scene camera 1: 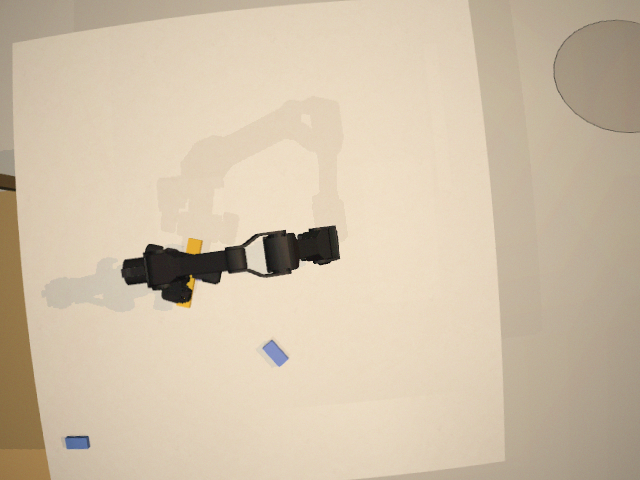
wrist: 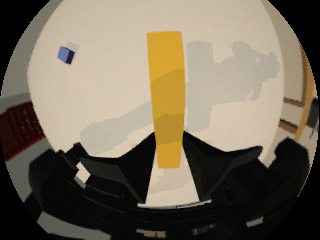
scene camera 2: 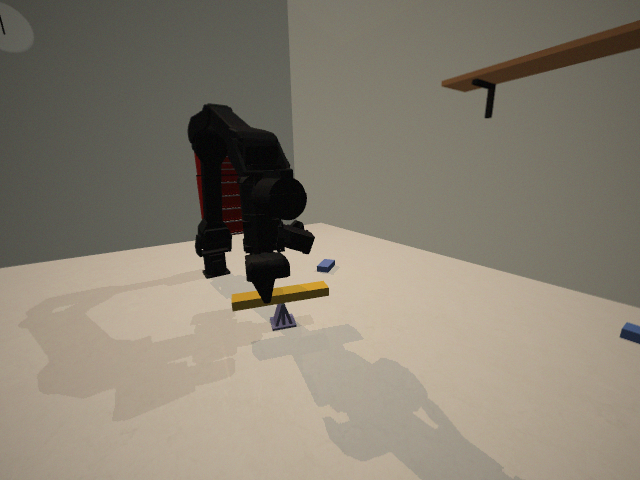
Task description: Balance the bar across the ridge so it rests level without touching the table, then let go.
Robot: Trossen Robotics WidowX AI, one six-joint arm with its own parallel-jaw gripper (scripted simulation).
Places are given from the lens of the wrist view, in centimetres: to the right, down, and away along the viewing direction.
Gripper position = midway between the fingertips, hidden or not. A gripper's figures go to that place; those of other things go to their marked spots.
my gripper (wrist: 168, 134): 1, 2, 10
yellow bar (wrist: 165, 49): 1, -6, 6
